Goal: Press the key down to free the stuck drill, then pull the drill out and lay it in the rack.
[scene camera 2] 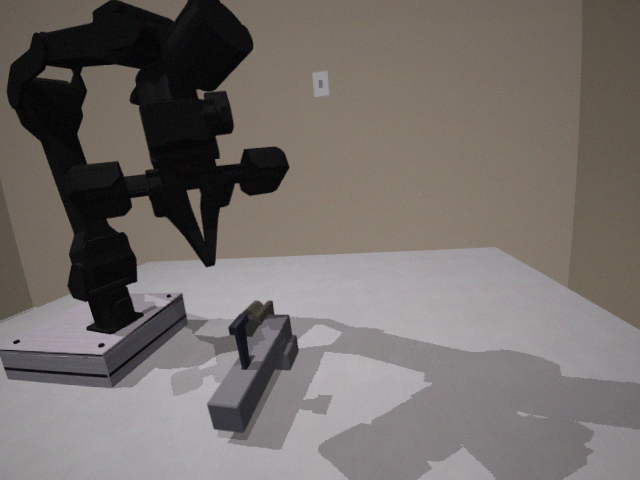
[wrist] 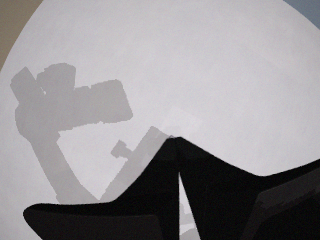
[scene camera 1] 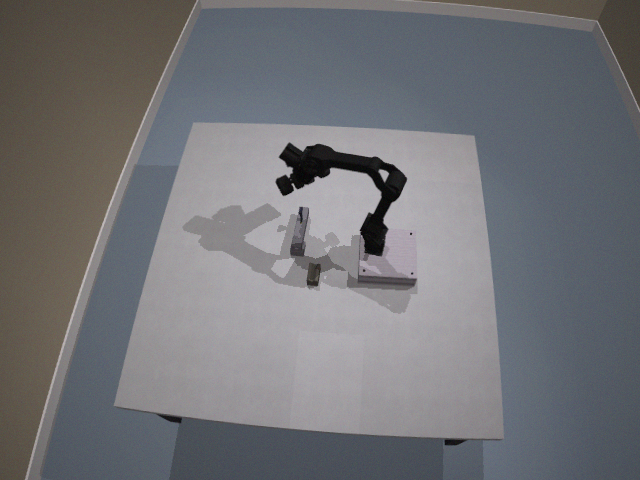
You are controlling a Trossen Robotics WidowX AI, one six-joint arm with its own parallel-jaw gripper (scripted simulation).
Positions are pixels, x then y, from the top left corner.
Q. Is my gripper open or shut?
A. Shut.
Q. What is my gripper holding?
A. Nothing.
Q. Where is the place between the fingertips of my gripper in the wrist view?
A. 174, 144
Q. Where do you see a long grey block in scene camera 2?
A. At 273, 347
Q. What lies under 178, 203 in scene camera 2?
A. My gripper.
